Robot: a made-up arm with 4 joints. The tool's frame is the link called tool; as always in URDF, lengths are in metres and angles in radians. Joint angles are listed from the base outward.
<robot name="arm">
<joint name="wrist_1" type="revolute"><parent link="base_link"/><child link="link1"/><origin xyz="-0.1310 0.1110 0.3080" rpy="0.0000 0.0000 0.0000"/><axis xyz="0 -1 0"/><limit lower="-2.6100" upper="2.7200"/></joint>
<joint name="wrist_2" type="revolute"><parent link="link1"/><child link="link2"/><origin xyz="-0.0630 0.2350 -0.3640" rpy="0.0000 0.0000 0.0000"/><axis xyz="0 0 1"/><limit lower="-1.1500" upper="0.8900"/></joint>
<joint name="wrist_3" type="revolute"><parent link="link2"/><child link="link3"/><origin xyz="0.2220 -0.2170 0.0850" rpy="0.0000 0.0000 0.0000"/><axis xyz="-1 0 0"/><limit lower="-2.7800" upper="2.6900"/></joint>
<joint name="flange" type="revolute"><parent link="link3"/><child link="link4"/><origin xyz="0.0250 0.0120 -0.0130" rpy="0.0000 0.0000 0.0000"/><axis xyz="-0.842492 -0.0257 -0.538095"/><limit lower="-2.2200" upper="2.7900"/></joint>
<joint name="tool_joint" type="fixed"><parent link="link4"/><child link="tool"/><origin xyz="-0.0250 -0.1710 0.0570" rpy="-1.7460 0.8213 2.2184"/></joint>
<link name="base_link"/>
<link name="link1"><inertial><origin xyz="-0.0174 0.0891 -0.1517"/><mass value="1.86"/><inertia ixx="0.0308" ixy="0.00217" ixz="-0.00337" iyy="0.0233" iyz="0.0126" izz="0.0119"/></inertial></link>
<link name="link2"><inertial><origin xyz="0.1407 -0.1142 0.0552"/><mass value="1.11"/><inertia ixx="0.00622" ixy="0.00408" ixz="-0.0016" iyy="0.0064" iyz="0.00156" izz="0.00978"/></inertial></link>
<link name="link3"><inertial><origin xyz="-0.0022 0.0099 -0.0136"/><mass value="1.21"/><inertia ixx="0.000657" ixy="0" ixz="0" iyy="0.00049" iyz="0" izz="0.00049"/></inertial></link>
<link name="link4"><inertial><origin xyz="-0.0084 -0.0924 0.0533"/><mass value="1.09"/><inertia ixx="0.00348" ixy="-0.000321" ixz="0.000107" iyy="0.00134" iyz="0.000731" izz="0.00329"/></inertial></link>
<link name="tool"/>
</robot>
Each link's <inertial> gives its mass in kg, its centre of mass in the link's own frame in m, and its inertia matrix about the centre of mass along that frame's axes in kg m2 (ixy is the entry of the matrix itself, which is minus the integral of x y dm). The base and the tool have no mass. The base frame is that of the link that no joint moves.
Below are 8 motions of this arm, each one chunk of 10 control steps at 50 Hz.
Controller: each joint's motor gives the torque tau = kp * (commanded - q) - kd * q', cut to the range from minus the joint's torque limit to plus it. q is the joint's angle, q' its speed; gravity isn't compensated. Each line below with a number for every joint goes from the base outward.
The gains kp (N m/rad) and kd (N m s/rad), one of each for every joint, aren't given. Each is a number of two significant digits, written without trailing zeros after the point. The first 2 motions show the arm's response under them.
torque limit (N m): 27 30 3.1 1.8
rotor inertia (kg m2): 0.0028 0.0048 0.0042 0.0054
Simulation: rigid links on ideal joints. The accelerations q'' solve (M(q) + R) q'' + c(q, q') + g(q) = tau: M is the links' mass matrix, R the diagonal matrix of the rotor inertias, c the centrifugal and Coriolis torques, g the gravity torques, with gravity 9.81 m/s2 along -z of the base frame. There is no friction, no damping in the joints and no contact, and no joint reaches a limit. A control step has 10 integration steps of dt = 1/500 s. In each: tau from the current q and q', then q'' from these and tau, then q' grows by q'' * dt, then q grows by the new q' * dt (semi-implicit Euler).
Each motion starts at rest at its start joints. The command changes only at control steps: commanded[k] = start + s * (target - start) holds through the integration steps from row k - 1 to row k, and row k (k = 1, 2, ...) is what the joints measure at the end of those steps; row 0 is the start. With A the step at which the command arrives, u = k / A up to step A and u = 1 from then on. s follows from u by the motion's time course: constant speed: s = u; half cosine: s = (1 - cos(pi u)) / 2; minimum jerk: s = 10 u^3 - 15 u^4 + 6 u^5; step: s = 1 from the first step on.
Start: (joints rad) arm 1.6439 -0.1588 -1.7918 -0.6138
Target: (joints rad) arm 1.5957 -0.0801 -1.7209 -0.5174
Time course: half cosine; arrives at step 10
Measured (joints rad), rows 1 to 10:
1: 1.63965 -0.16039 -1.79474 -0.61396
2: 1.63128 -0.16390 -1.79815 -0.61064
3: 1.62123 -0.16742 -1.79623 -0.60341
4: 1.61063 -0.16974 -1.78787 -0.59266
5: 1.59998 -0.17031 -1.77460 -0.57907
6: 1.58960 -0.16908 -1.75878 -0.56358
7: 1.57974 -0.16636 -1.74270 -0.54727
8: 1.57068 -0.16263 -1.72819 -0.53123
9: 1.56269 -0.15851 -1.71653 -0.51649
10: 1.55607 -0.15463 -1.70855 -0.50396
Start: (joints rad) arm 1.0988 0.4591 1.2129 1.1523
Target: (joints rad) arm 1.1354 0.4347 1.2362 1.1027
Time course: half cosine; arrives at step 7
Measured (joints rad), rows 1 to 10:
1: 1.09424 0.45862 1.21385 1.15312
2: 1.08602 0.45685 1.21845 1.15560
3: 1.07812 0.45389 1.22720 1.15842
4: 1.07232 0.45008 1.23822 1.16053
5: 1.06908 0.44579 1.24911 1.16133
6: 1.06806 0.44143 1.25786 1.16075
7: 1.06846 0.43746 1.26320 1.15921
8: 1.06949 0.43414 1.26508 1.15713
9: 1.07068 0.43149 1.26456 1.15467
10: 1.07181 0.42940 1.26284 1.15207
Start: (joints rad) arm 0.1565 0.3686 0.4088 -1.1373
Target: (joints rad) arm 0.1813 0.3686 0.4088 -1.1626
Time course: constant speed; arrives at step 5
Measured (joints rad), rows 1 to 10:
1: 0.15447 0.36852 0.40513 -1.14120
2: 0.15072 0.36801 0.39367 -1.14914
3: 0.14689 0.36720 0.37863 -1.15969
4: 0.14379 0.36633 0.36428 -1.17143
5: 0.14182 0.36560 0.35312 -1.18310
6: 0.14073 0.36520 0.34629 -1.19304
7: 0.14022 0.36508 0.34360 -1.20071
8: 0.14012 0.36510 0.34384 -1.20624
9: 0.14034 0.36514 0.34574 -1.21001
10: 0.14074 0.36516 0.34828 -1.21244

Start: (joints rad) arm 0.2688 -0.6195 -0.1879 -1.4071
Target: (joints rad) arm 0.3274 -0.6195 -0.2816 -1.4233
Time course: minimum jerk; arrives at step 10
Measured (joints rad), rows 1 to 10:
1: 0.26778 -0.62042 -0.18981 -1.40963
2: 0.26620 -0.62254 -0.19447 -1.41231
3: 0.26525 -0.62541 -0.20015 -1.41386
4: 0.26564 -0.62871 -0.20702 -1.41419
5: 0.26772 -0.63208 -0.21578 -1.41372
6: 0.27142 -0.63515 -0.22669 -1.41313
7: 0.27637 -0.63757 -0.23914 -1.41306
8: 0.28200 -0.63907 -0.25183 -1.41393
9: 0.28765 -0.63958 -0.26320 -1.41585
10: 0.29279 -0.63927 -0.27211 -1.41853

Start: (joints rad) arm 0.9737 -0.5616 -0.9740 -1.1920
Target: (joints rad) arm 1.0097 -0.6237 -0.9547 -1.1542
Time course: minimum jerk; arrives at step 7
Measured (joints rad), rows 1 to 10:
1: 0.97028 -0.56333 -0.97369 -1.19231
2: 0.96508 -0.56927 -0.97162 -1.18926
3: 0.96070 -0.57869 -0.96520 -1.18237
4: 0.95816 -0.59072 -0.95482 -1.17227
5: 0.95726 -0.60410 -0.94215 -1.16008
6: 0.95715 -0.61730 -0.92920 -1.14714
7: 0.95700 -0.62910 -0.91791 -1.13481
8: 0.95671 -0.63923 -0.90976 -1.12402
9: 0.95643 -0.64774 -0.90505 -1.11523
10: 0.95627 -0.65474 -0.90326 -1.10851

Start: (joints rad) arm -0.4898 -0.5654 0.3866 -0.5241
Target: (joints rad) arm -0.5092 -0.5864 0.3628 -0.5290
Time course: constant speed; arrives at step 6
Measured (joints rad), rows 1 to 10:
1: -0.48809 -0.56442 0.38036 -0.52758
2: -0.48541 -0.56172 0.36678 -0.53506
3: -0.48281 -0.55850 0.35115 -0.54457
4: -0.48081 -0.55555 0.33667 -0.55449
5: -0.47963 -0.55328 0.32482 -0.56373
6: -0.47931 -0.55189 0.31589 -0.57168
7: -0.47952 -0.55131 0.31008 -0.57813
8: -0.47999 -0.55125 0.30719 -0.58299
9: -0.48057 -0.55148 0.30648 -0.58639
10: -0.48115 -0.55186 0.30714 -0.58861

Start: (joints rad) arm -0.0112 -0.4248 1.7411 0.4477
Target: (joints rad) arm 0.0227 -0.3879 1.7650 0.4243
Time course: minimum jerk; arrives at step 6
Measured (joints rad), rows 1 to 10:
1: -0.01149 -0.42459 1.74513 0.45266
2: -0.01152 -0.42404 1.75652 0.46037
3: -0.01044 -0.42258 1.77126 0.46799
4: -0.00787 -0.41978 1.78607 0.47440
5: -0.00410 -0.41573 1.79847 0.47943
6: 0.00007 -0.41106 1.80692 0.48333
7: 0.00398 -0.40649 1.81141 0.48613
8: 0.00729 -0.40245 1.81288 0.48787
9: 0.00992 -0.39908 1.81248 0.48872
10: 0.01191 -0.39641 1.81120 0.48897

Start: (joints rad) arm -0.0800 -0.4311 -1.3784 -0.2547
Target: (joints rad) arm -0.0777 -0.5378 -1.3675 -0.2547
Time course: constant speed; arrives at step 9
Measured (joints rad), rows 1 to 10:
1: -0.07979 -0.43212 -1.37933 -0.25862
2: -0.07928 -0.43450 -1.38301 -0.26415
3: -0.07859 -0.43820 -1.38737 -0.26976
4: -0.07785 -0.44315 -1.39078 -0.27486
5: -0.07715 -0.44926 -1.39256 -0.27909
6: -0.07654 -0.45643 -1.39270 -0.28231
7: -0.07603 -0.46453 -1.39152 -0.28455
8: -0.07562 -0.47345 -1.38949 -0.28593
9: -0.07531 -0.48305 -1.38705 -0.28663
10: -0.07562 -0.49189 -1.38425 -0.28610

